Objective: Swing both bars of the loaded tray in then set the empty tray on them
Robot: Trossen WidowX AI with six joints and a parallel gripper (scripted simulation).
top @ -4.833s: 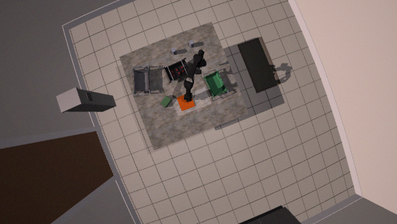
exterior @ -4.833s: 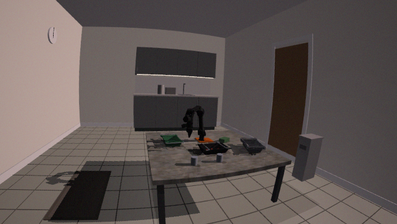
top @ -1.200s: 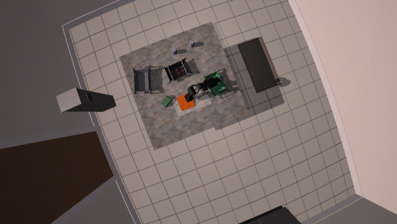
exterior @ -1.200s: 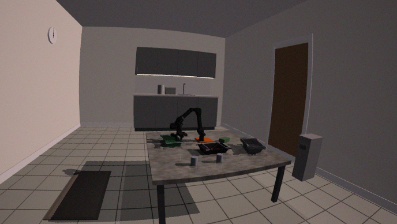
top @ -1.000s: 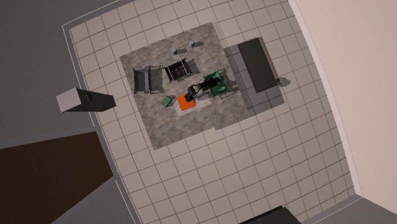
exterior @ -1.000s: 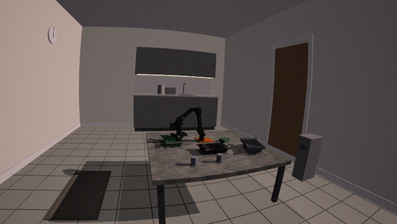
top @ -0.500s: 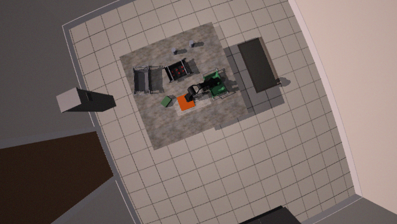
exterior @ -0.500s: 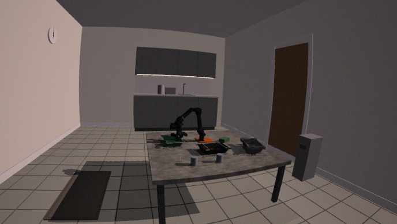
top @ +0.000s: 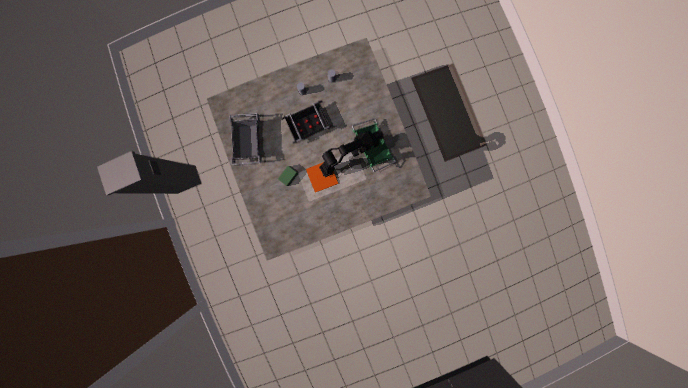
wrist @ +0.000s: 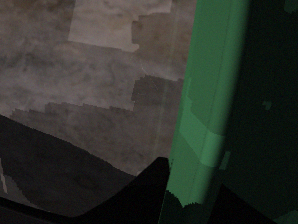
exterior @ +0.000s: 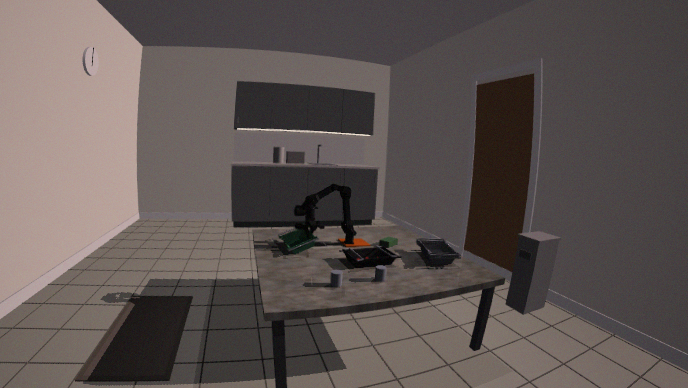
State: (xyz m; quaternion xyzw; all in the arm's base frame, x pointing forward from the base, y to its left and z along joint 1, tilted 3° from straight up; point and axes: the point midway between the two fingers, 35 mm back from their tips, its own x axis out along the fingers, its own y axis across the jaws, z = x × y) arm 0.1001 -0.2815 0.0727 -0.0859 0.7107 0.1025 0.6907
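The green tray lies 80 mm to the right of my gripper tip and 20 mm ahead of it. Also, from my gripper tip: green block: 560 mm to the left, 80 mm behind, 40 mm below.
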